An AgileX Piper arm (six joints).
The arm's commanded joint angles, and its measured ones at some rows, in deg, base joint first. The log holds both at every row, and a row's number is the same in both.
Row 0, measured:
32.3, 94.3, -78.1, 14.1, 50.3, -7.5
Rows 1 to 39, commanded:
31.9, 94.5, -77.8, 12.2, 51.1, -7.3
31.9, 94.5, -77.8, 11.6, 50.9, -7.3
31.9, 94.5, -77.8, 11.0, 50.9, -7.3
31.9, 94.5, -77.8, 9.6, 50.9, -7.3
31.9, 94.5, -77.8, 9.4, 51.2, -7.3
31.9, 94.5, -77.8, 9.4, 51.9, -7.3
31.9, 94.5, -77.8, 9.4, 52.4, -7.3
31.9, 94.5, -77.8, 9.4, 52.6, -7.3
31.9, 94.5, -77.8, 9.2, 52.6, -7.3
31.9, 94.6, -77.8, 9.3, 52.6, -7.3
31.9, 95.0, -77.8, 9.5, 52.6, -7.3
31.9, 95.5, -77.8, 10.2, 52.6, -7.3
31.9, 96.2, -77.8, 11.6, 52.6, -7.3
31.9, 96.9, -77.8, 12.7, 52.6, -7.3
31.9, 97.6, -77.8, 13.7, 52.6, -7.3
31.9, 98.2, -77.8, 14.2, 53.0, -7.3
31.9, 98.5, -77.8, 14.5, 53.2, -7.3
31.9, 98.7, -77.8, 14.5, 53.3, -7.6
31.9, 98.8, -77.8, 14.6, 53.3, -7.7
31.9, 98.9, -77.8, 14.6, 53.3, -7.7
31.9, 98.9, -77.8, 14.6, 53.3, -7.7
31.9, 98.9, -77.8, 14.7, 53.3, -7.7
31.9, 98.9, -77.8, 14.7, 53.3, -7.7
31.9, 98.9, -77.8, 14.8, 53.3, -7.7
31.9, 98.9, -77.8, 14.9, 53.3, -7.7
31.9, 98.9, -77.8, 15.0, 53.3, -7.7
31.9, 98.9, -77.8, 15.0, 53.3, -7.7
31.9, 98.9, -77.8, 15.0, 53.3, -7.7
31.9, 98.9, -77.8, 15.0, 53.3, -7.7
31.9, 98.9, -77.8, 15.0, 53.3, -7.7
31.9, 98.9, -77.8, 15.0, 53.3, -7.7
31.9, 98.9, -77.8, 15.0, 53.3, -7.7
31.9, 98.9, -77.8, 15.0, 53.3, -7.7
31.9, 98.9, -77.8, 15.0, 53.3, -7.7
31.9, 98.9, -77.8, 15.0, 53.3, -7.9
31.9, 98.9, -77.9, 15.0, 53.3, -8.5
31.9, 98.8, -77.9, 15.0, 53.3, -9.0
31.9, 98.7, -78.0, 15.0, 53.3, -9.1
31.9, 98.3, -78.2, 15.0, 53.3, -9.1
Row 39, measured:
32.3, 98.5, -78.1, 14.6, 52.9, -8.0
